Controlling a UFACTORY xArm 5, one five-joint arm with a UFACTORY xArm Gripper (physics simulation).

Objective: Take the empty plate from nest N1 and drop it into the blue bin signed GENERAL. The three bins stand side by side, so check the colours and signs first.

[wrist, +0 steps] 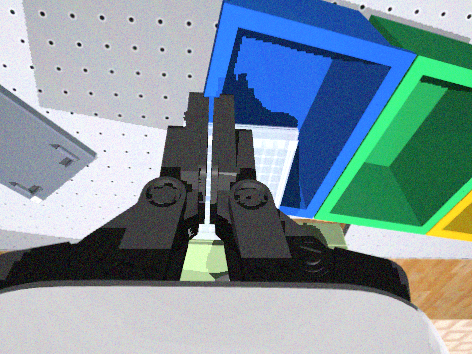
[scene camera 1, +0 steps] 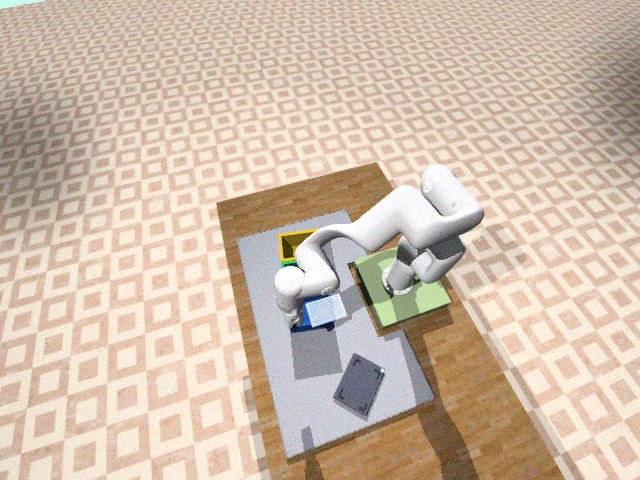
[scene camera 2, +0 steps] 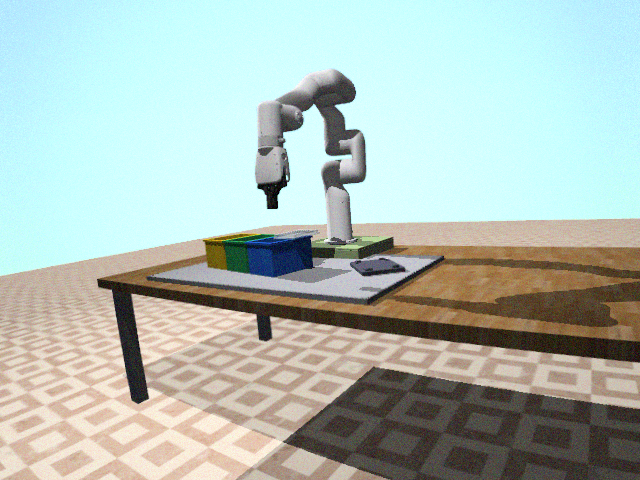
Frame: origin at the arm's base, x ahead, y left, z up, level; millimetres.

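Seen in the pictures: gripper, fingertip midpoint: [wrist: 210, 123] [scene camera 2: 272, 209]; arm's base, link origin: [scene camera 1: 397, 280] [scene camera 2: 340, 241].
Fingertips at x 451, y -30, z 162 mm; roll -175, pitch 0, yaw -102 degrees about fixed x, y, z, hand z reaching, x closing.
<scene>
Offsets run from my fingertips to a thing's top centre.
The clear gridded plate {dx -131, dy +6, dz -82 mm} [scene camera 1: 326, 310] [scene camera 2: 299, 234] [wrist: 272, 155] lies across the blue bin [scene camera 1: 311, 328] [scene camera 2: 266, 257] [wrist: 300, 32], partly over its opening, and sticks out past the rim on the robot base's side. It looks slightly tilted. My gripper [scene camera 2: 272, 207] [wrist: 210, 123] is shut and empty, high above the blue bin's outer end, clear of plate and bin. In scene camera 1 the wrist partly hides the bin. A dark grey nest {dx -112, dy +260, dz -178 mm} [scene camera 1: 360, 384] [scene camera 2: 377, 266] [wrist: 40, 140] holds no plate; its label is not readable. The bins' signs do not show.
The green bin [scene camera 2: 236, 255] [wrist: 374, 137] adjoins the blue one, with the yellow bin [scene camera 2: 215, 254] [wrist: 457, 220] beyond it. The light green base block [scene camera 1: 436, 297] [scene camera 2: 374, 246] carries the arm. A grey perforated board [scene camera 1: 273, 403] [scene camera 2: 196, 273] lies under bins and nest.
</scene>
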